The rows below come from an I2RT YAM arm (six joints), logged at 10 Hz.
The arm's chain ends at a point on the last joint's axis. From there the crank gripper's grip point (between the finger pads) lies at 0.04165 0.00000 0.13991 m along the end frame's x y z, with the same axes.
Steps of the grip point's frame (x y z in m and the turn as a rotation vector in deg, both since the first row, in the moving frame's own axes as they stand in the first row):
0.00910 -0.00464 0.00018 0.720 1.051 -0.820
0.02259 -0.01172 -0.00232 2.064 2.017 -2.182
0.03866 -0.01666 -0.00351 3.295 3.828 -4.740
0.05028 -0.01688 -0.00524 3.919 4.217 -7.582
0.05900 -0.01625 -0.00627 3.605 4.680 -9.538
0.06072 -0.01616 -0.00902 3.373 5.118 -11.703
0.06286 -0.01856 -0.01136 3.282 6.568 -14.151
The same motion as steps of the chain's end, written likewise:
0.00656 -0.00227 0.00098 0.720 1.051 -0.820
0.01782 -0.00503 -0.00065 2.064 2.017 -2.182
0.02990 -0.00489 -0.00009 3.295 3.828 -4.740
0.04114 -0.00129 -0.00130 3.919 4.217 -7.582
0.04909 0.00023 -0.00193 3.605 4.680 -9.538
0.05020 0.00160 -0.00429 3.373 5.118 -11.703
0.04955 0.00134 -0.00521 3.282 6.568 -14.151

